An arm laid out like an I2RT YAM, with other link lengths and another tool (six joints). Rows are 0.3 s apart.
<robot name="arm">
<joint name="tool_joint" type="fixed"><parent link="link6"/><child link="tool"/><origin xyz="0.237 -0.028 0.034" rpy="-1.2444 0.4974 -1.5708"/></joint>
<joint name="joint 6" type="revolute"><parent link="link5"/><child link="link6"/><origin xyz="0.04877 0 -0.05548" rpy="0 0 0"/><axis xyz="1 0 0"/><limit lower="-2.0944" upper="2.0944"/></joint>
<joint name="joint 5" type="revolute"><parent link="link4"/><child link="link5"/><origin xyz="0.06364 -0.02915 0.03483" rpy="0 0 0"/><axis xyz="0 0 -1"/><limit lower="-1.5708" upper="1.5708"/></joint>
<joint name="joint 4" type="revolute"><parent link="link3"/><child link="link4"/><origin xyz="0.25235 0.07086 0.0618" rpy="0 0 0"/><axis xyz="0 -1 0"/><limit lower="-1.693" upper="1.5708"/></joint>
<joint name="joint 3" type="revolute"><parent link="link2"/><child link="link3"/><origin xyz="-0.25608 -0.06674 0" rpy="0 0 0"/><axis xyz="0 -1 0"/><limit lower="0" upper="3.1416"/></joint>
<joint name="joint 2" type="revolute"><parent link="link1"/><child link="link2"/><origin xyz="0.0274 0.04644 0.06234" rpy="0 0 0"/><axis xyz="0 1 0"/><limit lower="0" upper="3.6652"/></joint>
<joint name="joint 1" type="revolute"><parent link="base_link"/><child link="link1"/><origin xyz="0 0 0.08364" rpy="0 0 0"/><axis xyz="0 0 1"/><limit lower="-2.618" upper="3.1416"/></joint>
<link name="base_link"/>
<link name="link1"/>
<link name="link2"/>
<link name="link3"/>
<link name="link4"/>
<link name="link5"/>
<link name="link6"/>
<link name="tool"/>
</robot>
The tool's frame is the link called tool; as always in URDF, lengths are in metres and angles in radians.
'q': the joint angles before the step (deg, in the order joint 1, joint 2, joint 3, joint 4, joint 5, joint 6). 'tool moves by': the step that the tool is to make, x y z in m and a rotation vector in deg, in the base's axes. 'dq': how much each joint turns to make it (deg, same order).
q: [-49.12 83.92 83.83 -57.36 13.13 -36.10]
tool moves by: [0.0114 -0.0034 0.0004 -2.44 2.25 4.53]
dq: [0.70 0.18 -1.00 2.73 0.66 -5.15]
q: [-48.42 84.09 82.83 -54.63 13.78 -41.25]
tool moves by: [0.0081 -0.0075 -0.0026 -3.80 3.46 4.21]
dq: [0.96 -0.01 -2.54 4.53 2.32 -5.79]
